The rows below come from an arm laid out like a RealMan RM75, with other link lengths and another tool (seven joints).
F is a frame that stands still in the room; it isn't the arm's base.
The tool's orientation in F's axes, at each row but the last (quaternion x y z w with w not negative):
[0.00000, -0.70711, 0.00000, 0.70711]
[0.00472, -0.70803, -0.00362, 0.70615]
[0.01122, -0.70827, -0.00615, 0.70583]
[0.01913, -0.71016, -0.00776, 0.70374]
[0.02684, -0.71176, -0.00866, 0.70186]
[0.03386, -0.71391, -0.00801, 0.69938]
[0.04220, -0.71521, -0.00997, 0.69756]
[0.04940, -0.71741, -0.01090, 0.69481]
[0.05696, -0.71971, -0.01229, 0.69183]
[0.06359, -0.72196, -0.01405, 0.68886]
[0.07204, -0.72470, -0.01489, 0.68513]
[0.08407, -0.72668, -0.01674, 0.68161]
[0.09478, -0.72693, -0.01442, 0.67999]
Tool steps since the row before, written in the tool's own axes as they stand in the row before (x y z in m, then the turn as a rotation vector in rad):
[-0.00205, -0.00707, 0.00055, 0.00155, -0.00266, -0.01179]
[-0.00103, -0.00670, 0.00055, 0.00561, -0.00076, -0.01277]
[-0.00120, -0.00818, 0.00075, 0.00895, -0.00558, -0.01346]
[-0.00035, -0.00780, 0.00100, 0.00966, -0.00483, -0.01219]
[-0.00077, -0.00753, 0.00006, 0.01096, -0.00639, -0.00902]
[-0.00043, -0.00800, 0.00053, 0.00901, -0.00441, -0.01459]
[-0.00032, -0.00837, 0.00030, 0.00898, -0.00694, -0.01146]
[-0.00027, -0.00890, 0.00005, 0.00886, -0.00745, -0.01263]
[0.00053, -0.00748, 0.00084, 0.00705, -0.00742, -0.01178]
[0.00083, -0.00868, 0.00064, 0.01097, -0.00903, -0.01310]
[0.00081, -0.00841, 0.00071, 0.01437, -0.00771, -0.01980]
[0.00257, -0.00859, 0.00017, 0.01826, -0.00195, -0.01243]
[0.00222, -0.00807, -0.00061, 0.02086, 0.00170, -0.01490]
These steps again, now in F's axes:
[-0.00055, -0.00707, -0.00205, 0.01179, -0.00266, 0.00155]
[-0.00054, -0.00669, -0.00111, 0.01276, -0.00081, 0.00563]
[-0.00069, -0.00815, -0.00140, 0.01347, -0.00570, 0.00886]
[-0.00087, -0.00780, -0.00066, 0.01218, -0.00500, 0.00958]
[0.00015, -0.00748, -0.00115, 0.00904, -0.00670, 0.01076]
[-0.00022, -0.00797, -0.00091, 0.01457, -0.00441, 0.00905]
[0.00010, -0.00833, -0.00094, 0.01156, -0.00707, 0.00875]
[0.00045, -0.00883, -0.00102, 0.01276, -0.00750, 0.00863]
[-0.00037, -0.00753, -0.00023, 0.01197, -0.00735, 0.00679]
[-0.00004, -0.00874, -0.00014, 0.01324, -0.00929, 0.01058]
[-0.00004, -0.00847, -0.00025, 0.01962, -0.00789, 0.01451]
[0.00054, -0.00885, 0.00133, 0.01151, -0.00345, 0.01864]
[0.00143, -0.00821, 0.00102, 0.01338, -0.00001, 0.02193]

